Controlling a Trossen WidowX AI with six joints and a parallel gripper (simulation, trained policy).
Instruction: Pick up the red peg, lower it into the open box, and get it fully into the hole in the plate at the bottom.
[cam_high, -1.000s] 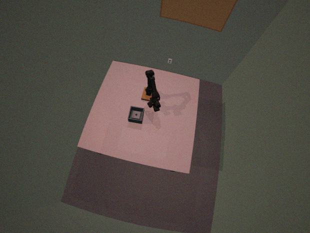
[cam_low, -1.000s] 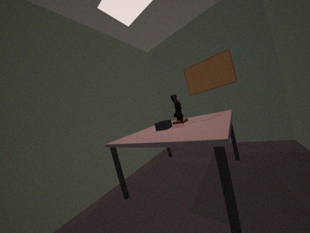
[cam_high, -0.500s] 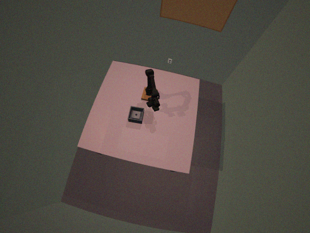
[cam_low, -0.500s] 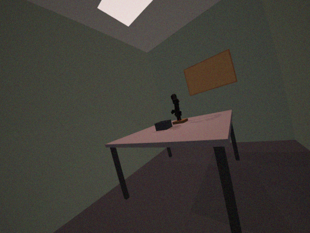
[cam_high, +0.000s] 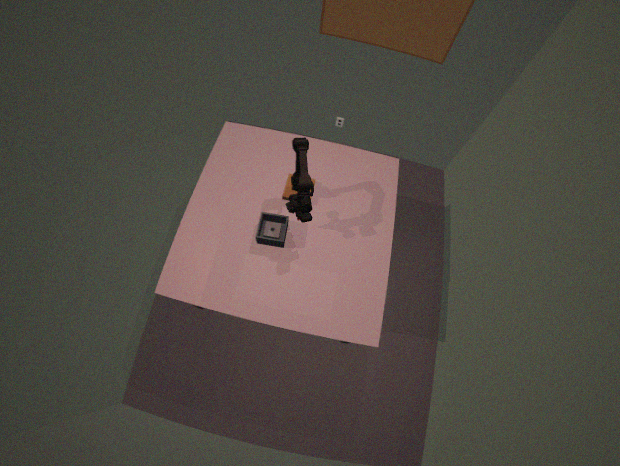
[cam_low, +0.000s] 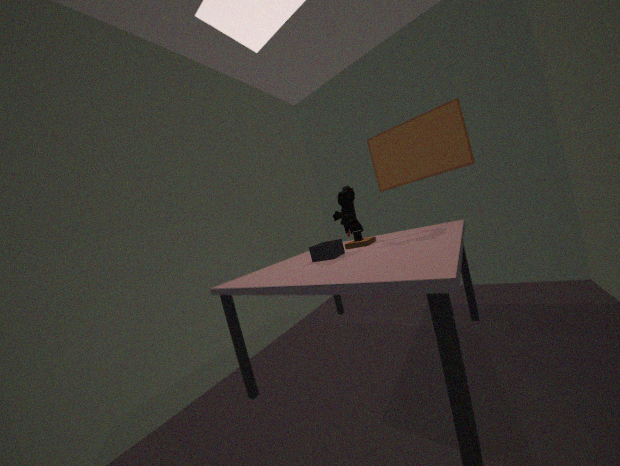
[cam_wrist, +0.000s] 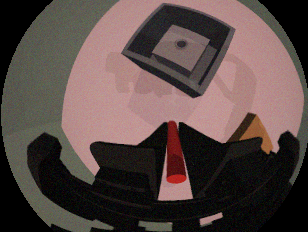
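Right now my gripper tip is 120 mm to the left of the grey plate, 80 mm short of it and 80 mm above it. Also, from my gripper tip: dark box 120 mm to the right, 100 mm below, 80 mm ahead; then red peg 20 mm above, 10 mm to the left, 10 mm behind.
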